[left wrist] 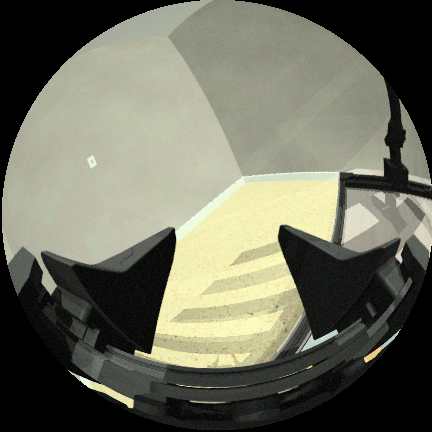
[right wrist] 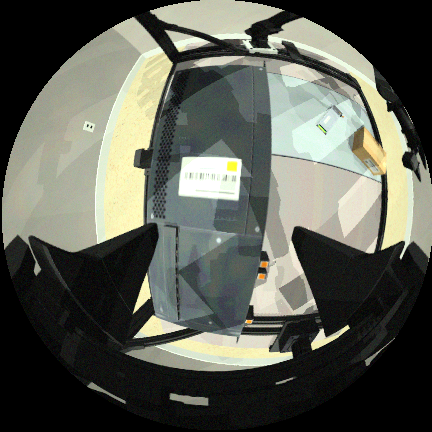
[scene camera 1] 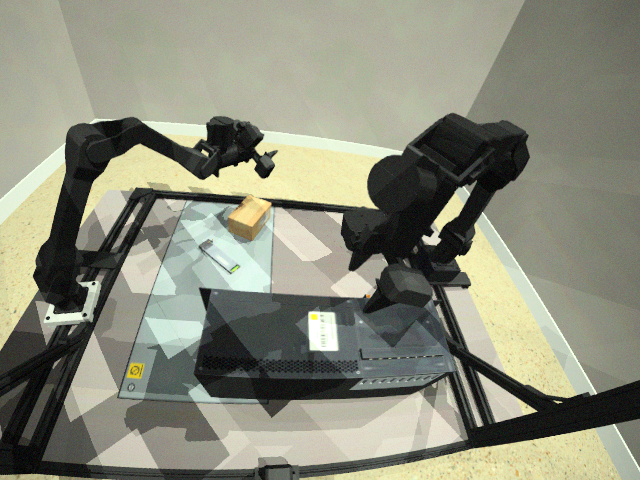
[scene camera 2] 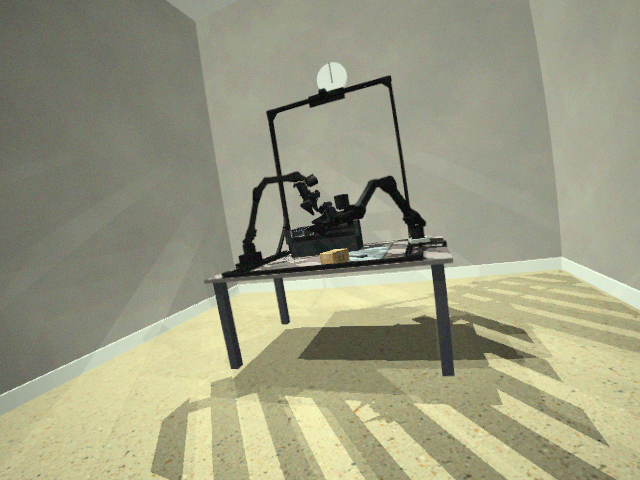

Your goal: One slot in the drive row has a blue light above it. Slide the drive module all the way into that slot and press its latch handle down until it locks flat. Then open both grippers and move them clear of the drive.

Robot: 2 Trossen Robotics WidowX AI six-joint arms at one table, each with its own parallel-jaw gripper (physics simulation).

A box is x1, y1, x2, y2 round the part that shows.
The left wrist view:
left gripper: [7, 224, 428, 429]
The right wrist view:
right gripper: [4, 222, 427, 429]
tan cardboard box: [351, 126, 385, 174]
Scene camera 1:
left gripper: [231, 119, 277, 178]
right gripper: [341, 206, 434, 313]
tan cardboard box: [228, 195, 270, 240]
